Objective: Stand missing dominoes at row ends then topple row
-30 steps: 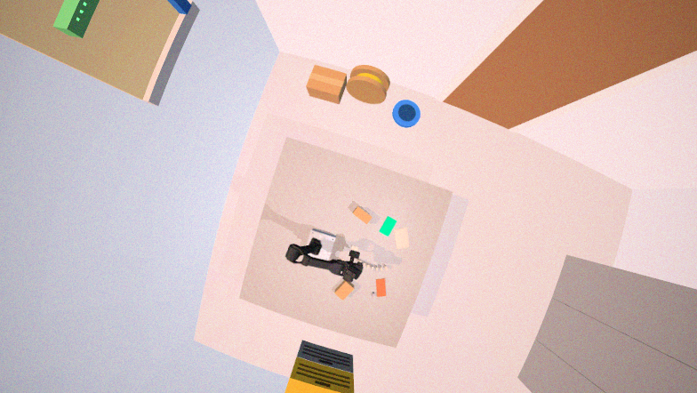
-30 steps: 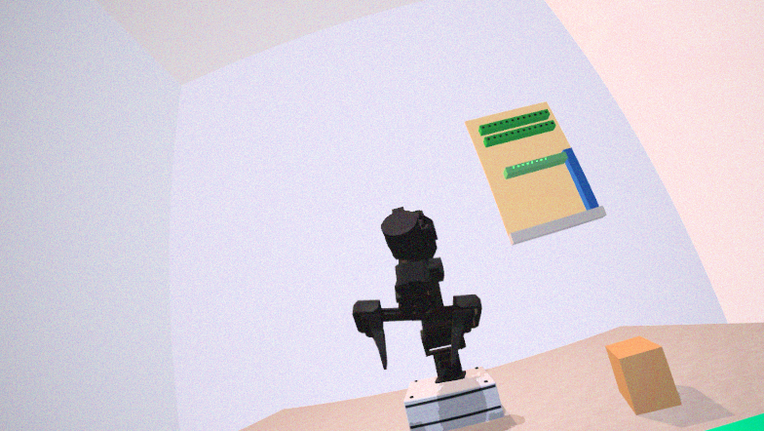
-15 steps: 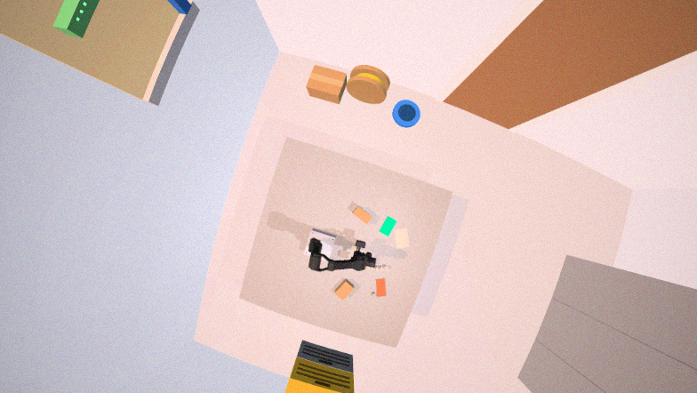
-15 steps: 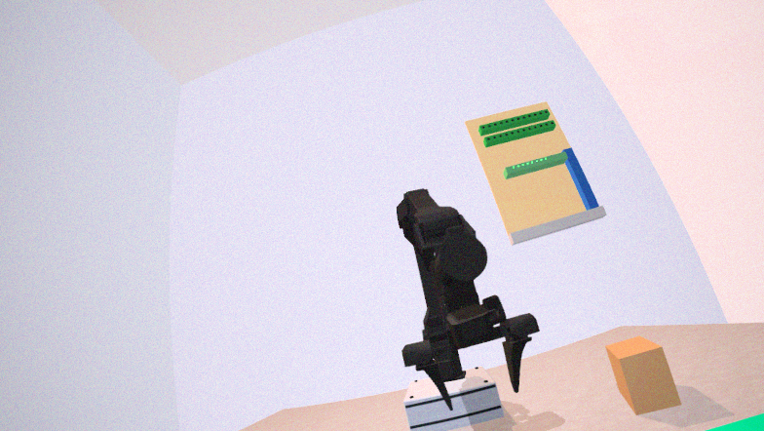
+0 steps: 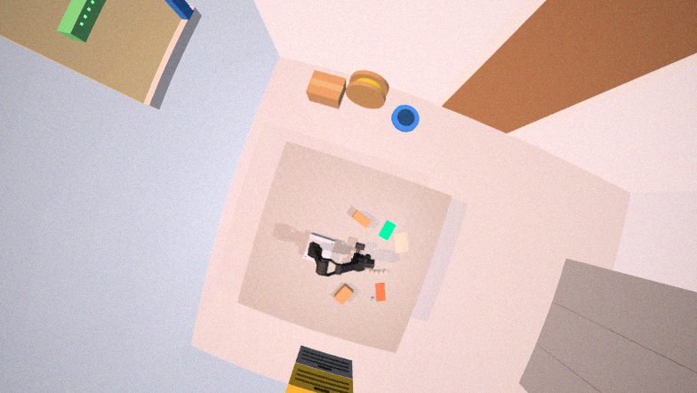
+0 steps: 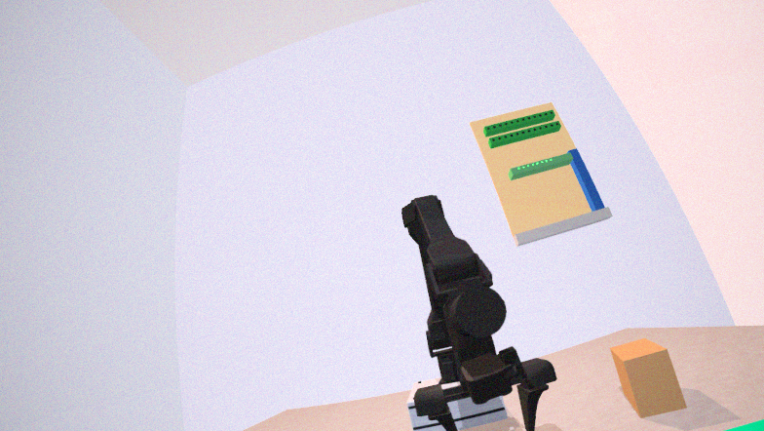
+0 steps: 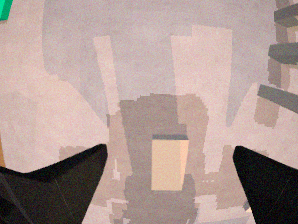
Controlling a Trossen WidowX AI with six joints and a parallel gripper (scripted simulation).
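Right now my gripper tip is 24 cm to the right of the green tile, 12 cm short of it and 1 cm above it. From my gripper tip the other things lie so: orange-red tile (29 cm ahead, 19 cm to the right, 1 cm below); then grey piece (26 cm to the right, 26 cm ahead); then cream card (25 cm ahead, 21 cm to the left, 1 cm below).
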